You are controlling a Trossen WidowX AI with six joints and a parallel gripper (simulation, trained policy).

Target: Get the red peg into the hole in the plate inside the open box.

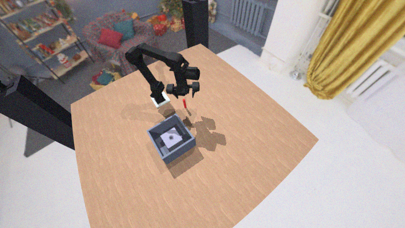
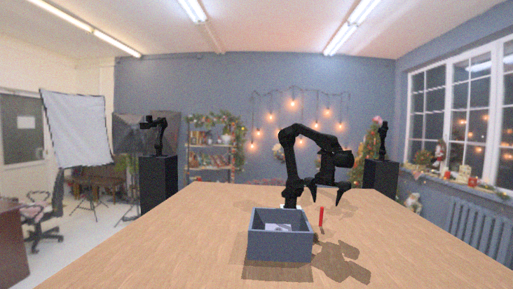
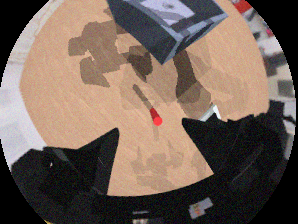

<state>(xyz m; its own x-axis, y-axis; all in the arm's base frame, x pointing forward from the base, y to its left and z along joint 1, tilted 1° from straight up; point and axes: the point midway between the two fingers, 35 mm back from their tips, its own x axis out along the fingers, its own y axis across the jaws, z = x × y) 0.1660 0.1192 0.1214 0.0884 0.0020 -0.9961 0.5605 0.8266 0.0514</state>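
Now: the red peg 10 mm behind my gripper tip, 10 mm to the right of it and 60 mm below it. The rest, counted from my gripper tip: blue-grey box 160 mm ahead, 200 mm to the right, 70 mm below; then light grey plate 160 mm ahead, 200 mm to the right, 50 mm below.
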